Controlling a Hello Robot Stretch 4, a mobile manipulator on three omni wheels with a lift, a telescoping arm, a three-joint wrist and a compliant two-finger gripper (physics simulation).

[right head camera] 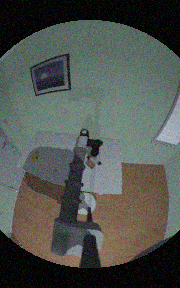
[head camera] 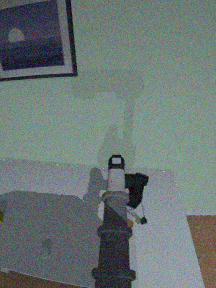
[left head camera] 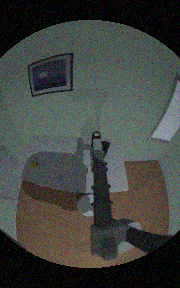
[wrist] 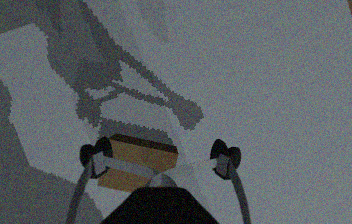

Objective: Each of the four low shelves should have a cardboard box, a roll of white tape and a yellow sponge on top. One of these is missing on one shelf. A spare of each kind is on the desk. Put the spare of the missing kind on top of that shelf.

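Where they show: gripper, fingertip midpoint: [right head camera: 93, 161] [head camera: 131, 217] [wrist: 162, 151]; robot's base, origin of the base link: [right head camera: 83, 202] [left head camera: 88, 204].
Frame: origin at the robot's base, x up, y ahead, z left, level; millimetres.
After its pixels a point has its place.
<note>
The cardboard box [head camera: 130, 223] {y 469, x 743, z -84 mm} [right head camera: 90, 163] {y 468, x 743, z -54 mm} [wrist: 142, 159] {y 488, x 743, z -58 mm} lies on the pale desk [head camera: 165, 250] {y 345, x 693, z -262 mm} [left head camera: 116, 172] {y 384, x 693, z -299 mm} [right head camera: 111, 175] {y 362, x 693, z -301 mm} [wrist: 280, 100] {y 479, x 693, z -275 mm}. My gripper [wrist: 162, 151] {y 492, x 761, z -87 mm} is open above the desk. In the wrist view the box shows between the fingers, closer to the left fingertip, which overlaps its left end; its near part is hidden behind the gripper. A yellow sponge [head camera: 1, 216] {y 449, x 713, z 691 mm} [left head camera: 33, 164] {y 420, x 737, z 715 mm} [right head camera: 34, 157] {y 423, x 737, z 703 mm} lies at the left part of the desk. A small dim shape stands in the shadow on the desk; I cannot tell if it is the tape. The low shelves cannot be made out.
My telescoping arm [head camera: 115, 250] {y 201, x 1178, z -2 mm} [left head camera: 102, 192] {y 128, x 1181, z -1 mm} [right head camera: 73, 187] {y 135, x 1181, z -8 mm} reaches over the desk and hides part of it. A green wall with a framed picture [head camera: 35, 40] {y 978, x 1580, z 446 mm} [left head camera: 50, 75] {y 979, x 1579, z 466 mm} [right head camera: 51, 75] {y 977, x 1585, z 445 mm} stands behind. Brown floor [head camera: 202, 240] {y 635, x -28, z -894 mm} [left head camera: 147, 200] {y -200, x -28, z -1317 mm} [right head camera: 142, 200] {y -19, x -27, z -1219 mm} lies right of the desk.
</note>
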